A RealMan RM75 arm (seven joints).
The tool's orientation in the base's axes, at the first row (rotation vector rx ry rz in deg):
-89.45, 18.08, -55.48
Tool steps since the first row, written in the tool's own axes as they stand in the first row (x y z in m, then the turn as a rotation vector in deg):
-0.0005, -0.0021, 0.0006, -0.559, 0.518, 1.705
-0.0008, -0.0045, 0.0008, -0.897, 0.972, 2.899
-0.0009, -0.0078, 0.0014, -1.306, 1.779, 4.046
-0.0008, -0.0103, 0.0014, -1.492, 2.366, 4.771
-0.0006, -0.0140, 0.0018, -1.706, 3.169, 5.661
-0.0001, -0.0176, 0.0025, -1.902, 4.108, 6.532
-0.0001, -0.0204, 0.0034, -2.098, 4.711, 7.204
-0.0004, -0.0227, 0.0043, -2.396, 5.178, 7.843
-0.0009, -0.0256, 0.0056, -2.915, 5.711, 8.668
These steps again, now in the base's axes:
-0.0005, 0.0013, 0.0018, 1.052, 1.423, -0.597
-0.0013, 0.0022, 0.0038, 1.850, 2.361, -1.077
-0.0020, 0.0035, 0.0069, 2.681, 3.225, -1.911
-0.0027, 0.0041, 0.0092, 3.275, 3.703, -2.480
-0.0035, 0.0052, 0.0127, 4.040, 4.259, -3.247
-0.0038, 0.0062, 0.0162, 4.844, 4.755, -4.134
-0.0040, 0.0076, 0.0188, 5.399, 5.199, -4.724
-0.0043, 0.0090, 0.0209, 5.824, 5.724, -5.233
-0.0046, 0.0109, 0.0234, 6.269, 6.510, -5.879

